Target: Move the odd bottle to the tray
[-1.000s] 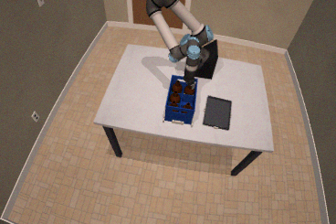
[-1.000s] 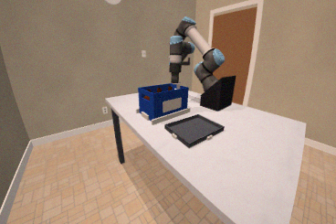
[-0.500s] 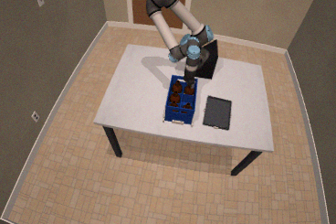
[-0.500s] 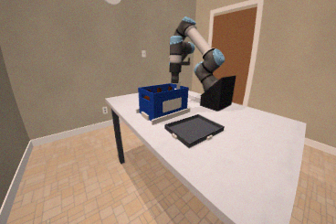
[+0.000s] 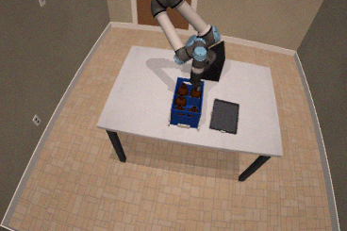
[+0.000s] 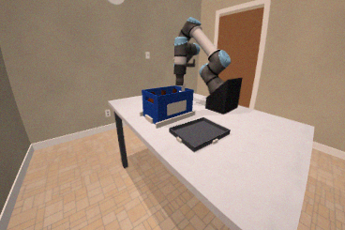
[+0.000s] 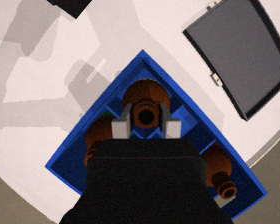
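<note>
Right now my hand is 170 mm short of the bottle, 100 mm to the left of it and 70 mm above it. From my hand the other things lie so: dark tray 230 mm to the left, 150 mm below, 100 mm ahead; blue crate 90 mm ahead, 80 mm below, 50 mm to the right.
</note>
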